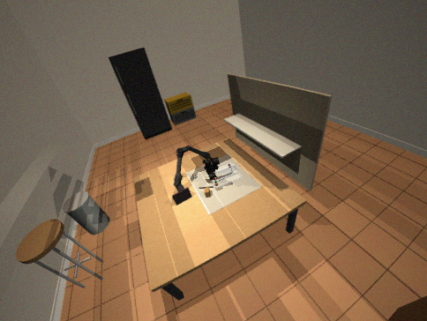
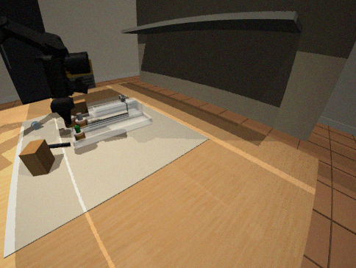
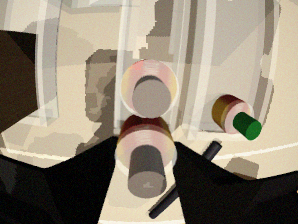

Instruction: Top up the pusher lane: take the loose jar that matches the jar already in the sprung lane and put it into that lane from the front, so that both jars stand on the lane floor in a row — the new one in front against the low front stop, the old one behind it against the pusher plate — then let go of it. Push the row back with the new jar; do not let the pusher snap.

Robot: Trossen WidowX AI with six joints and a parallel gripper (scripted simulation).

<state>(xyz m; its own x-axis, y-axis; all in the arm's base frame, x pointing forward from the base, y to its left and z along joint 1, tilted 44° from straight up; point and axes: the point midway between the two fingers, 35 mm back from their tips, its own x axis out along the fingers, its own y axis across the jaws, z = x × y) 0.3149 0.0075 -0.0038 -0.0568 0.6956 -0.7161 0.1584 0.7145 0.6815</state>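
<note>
Now: gripper tip 80 mm short of the pale mat, 30 mm to the left of it and 50 mm above it. Also, from my gripper tip: pusher plate (150 mm ahead, 10 mm to the left); then thin black stick (90 mm behind, 40 mm to the right, 40 mm below).
</note>
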